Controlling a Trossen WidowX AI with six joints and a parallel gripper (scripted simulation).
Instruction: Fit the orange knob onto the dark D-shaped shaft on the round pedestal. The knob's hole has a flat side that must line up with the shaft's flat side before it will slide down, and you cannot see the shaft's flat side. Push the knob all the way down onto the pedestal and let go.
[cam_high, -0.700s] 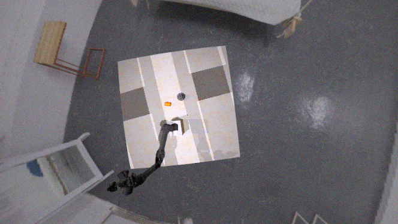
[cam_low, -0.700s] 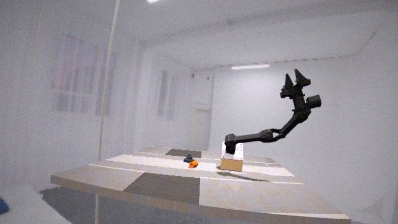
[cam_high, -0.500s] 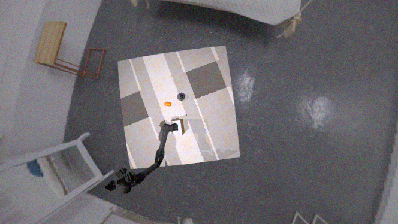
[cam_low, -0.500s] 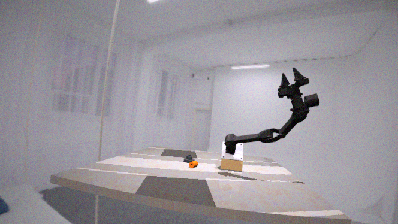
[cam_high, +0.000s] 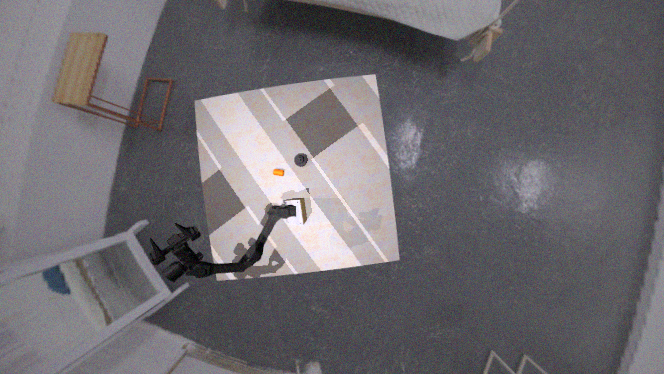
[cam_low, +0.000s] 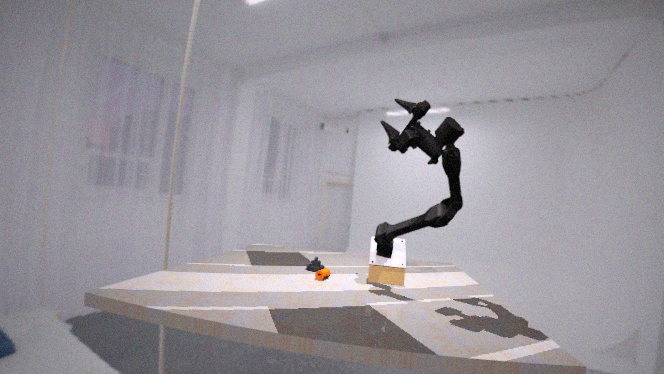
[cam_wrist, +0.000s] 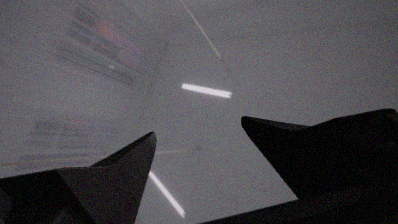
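Now: gripper tip 24 cm short of the orange knob, 28 cm to the left of it and 61 cm above it. From my gripper tip the other things lie so: dark round pedestal 32 cm ahead, 43 cm to the right, 60 cm below.
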